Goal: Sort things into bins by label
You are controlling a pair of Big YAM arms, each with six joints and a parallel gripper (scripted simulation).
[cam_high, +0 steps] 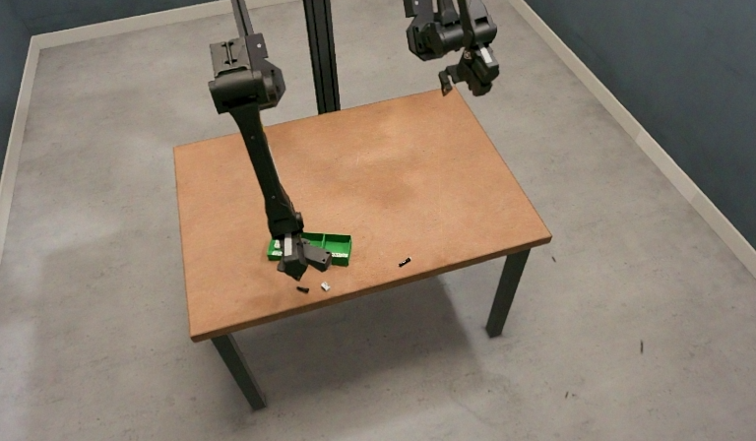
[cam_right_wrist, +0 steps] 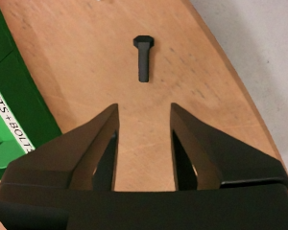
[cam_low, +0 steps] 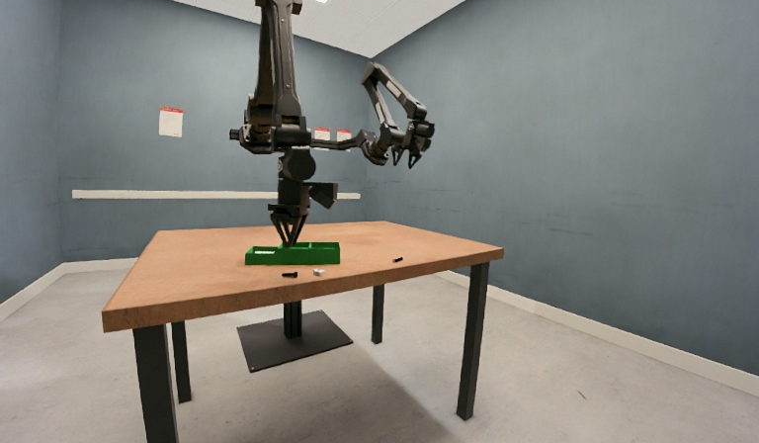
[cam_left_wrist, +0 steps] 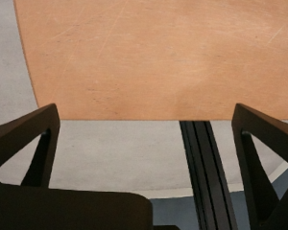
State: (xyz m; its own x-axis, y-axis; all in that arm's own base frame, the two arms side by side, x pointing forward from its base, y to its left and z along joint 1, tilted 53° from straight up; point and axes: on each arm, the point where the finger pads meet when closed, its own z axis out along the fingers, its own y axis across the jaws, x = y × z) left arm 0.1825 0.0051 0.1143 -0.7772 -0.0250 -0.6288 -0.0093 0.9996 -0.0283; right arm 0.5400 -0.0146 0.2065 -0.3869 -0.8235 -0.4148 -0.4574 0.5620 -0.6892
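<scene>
Now: right hand 80 mm above the black bolt. The rest, counted from my right hand: green two-compartment bin: 120 mm behind, 70 mm to the left, 60 mm below.
</scene>
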